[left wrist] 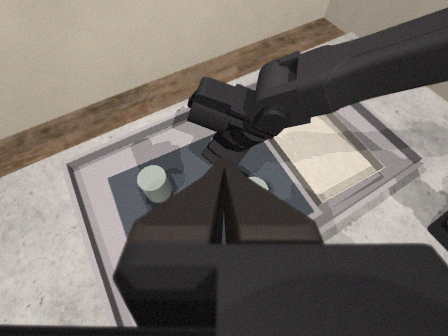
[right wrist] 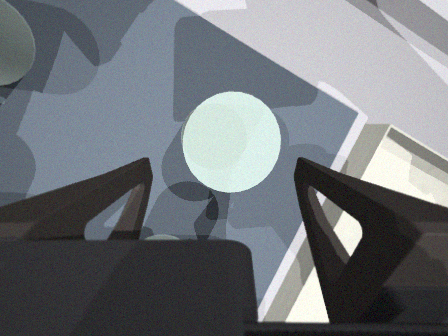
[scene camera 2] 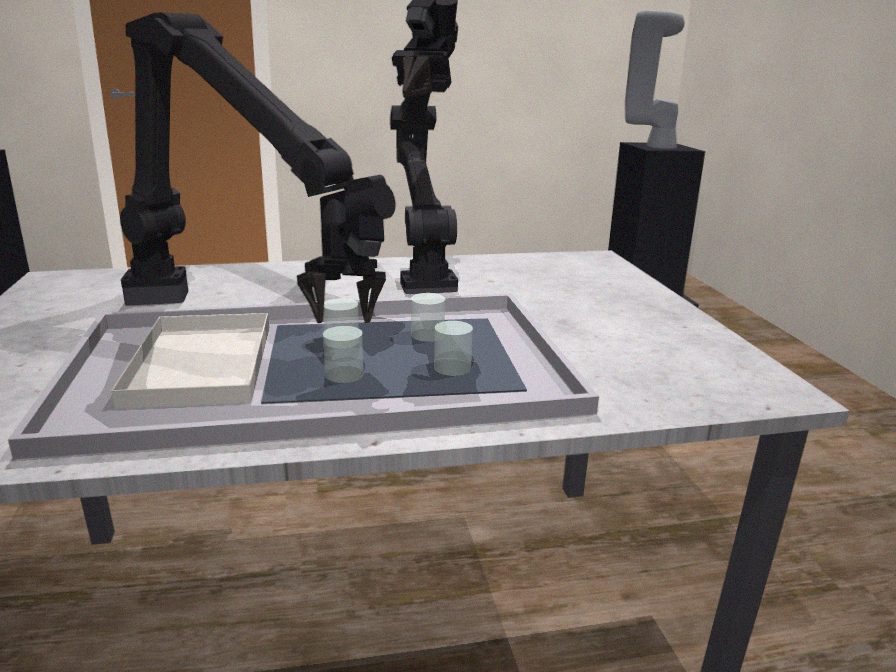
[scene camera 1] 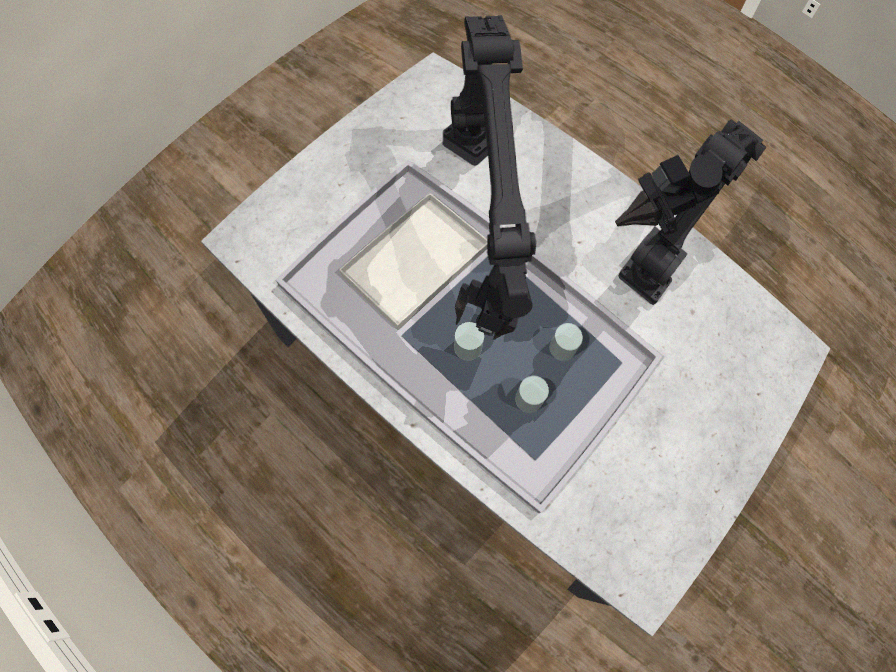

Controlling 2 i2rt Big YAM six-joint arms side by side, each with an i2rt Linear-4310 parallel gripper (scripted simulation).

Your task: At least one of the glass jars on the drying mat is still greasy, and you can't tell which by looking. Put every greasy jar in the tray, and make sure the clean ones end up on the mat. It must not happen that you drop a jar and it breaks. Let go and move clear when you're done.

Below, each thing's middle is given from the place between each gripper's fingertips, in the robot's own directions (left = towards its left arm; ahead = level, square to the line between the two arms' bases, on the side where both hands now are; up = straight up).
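Scene:
My right gripper [scene camera 2: 344,322]: 90 mm above the cream tray [scene camera 2: 217,352], 60 mm past it, 240 mm to the left of it. Dark drying mat [scene camera 1: 491,381], from my right hand: 90 mm below, 80 mm to the left, 50 mm behind.
Dark drying mat, from my left hand [scene camera 2: 404,94]: 430 mm below, 160 mm ahead, 50 mm to the right. Cream tray, from my left hand: 420 mm below, 370 mm to the right, 150 mm ahead.

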